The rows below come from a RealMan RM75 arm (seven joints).
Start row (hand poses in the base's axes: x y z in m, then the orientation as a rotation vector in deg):
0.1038, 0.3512, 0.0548, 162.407, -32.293, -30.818
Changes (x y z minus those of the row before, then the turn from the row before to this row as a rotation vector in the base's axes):
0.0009, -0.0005, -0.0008, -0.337, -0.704, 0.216
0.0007, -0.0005, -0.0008, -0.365, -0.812, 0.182
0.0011, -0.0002, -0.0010, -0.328, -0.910, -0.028
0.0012, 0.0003, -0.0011, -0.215, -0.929, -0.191
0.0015, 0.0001, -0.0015, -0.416, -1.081, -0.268
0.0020, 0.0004, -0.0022, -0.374, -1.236, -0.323
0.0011, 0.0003, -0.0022, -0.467, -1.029, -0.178
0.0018, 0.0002, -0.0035, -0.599, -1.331, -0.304
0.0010, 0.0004, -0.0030, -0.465, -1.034, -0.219
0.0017, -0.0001, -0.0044, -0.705, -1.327, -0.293
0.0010, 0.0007, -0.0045, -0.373, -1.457, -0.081
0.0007, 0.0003, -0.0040, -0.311, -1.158, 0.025
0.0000, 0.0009, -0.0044, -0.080, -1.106, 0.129
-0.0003, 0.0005, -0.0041, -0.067, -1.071, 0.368
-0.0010, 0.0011, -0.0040, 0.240, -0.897, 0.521
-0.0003, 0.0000, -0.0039, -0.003, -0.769, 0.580
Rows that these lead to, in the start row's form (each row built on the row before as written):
0.1047, 0.3507, 0.0540, 162.415, -32.144, -29.658
0.1054, 0.3502, 0.0532, 162.428, -32.066, -28.343
0.1065, 0.3500, 0.0522, 162.476, -32.304, -26.946
0.1077, 0.3503, 0.0511, 162.603, -32.770, -25.597
0.1092, 0.3504, 0.0496, 162.571, -33.385, -23.966
0.1112, 0.3508, 0.0474, 162.609, -34.102, -22.145
0.1123, 0.3511, 0.0452, 162.494, -34.568, -20.550
0.1141, 0.3513, 0.0417, 162.313, -35.271, -18.504
0.1151, 0.3517, 0.0387, 162.159, -35.787, -16.914
0.1168, 0.3516, 0.0343, 161.833, -36.457, -14.836
0.1178, 0.3523, 0.0298, 161.890, -36.860, -12.670
0.1185, 0.3526, 0.0258, 161.926, -37.047, -10.926
0.1185, 0.3535, 0.0214, 162.181, -37.091, -9.322
0.1182, 0.3540, 0.0173, 162.492, -36.784, -7.727
0.1172, 0.3551, 0.0133, 163.085, -36.252, -6.457
0.1169, 0.3551, 0.0094, 163.422, -35.577, -5.270

